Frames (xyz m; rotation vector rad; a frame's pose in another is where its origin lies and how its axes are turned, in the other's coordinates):
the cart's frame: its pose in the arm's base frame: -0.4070 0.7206 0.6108 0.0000 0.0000 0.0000
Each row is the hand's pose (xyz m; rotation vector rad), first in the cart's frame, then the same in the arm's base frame.
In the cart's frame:
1: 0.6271 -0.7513 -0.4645 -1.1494 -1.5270 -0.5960
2: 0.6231 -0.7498 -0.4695 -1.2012 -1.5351 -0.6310
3: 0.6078 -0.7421 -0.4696 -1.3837 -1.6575 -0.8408
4: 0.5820 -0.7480 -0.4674 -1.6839 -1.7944 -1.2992
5: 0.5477 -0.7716 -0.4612 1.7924 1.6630 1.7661
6: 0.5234 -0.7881 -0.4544 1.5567 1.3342 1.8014
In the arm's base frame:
1: 0.2201 -0.0307 0.1463 -1.1494 -1.5270 -0.5960
2: 0.2161 -0.0292 0.1413 -1.2012 -1.5351 -0.6310
3: 0.2008 -0.0215 0.1412 -1.3837 -1.6575 -0.8408
4: 0.1750 -0.0274 0.1434 -1.6839 -1.7944 -1.2992
5: 0.1407 -0.0510 0.1496 1.7924 1.6630 1.7661
6: 0.1164 -0.0675 0.1564 1.5567 1.3342 1.8014

